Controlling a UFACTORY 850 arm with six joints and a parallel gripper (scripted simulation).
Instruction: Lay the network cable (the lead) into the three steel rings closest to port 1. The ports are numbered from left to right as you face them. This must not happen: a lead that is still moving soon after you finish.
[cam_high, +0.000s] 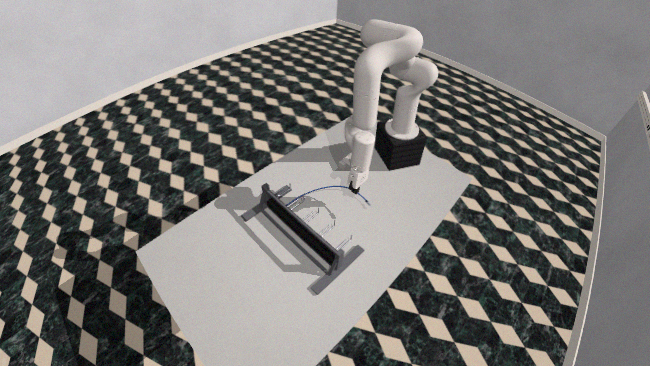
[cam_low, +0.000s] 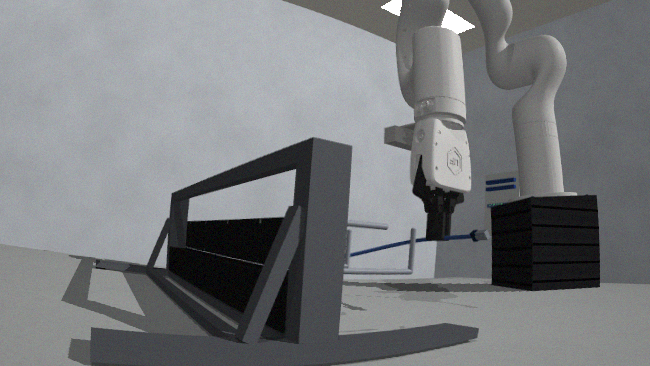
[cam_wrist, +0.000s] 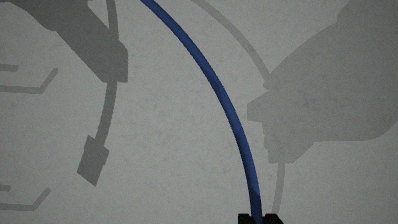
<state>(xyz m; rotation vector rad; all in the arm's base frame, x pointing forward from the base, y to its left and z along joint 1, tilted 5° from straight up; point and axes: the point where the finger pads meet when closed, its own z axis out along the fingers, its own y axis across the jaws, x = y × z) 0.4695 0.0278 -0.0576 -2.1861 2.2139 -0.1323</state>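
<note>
Now: the grey plug 90 mm to the left of my hand, 20 mm below it and 20 mm ahead of it. Also, from my hand: dark grey rack (300 mm ahead, 70 mm to the right, 50 mm below).
</note>
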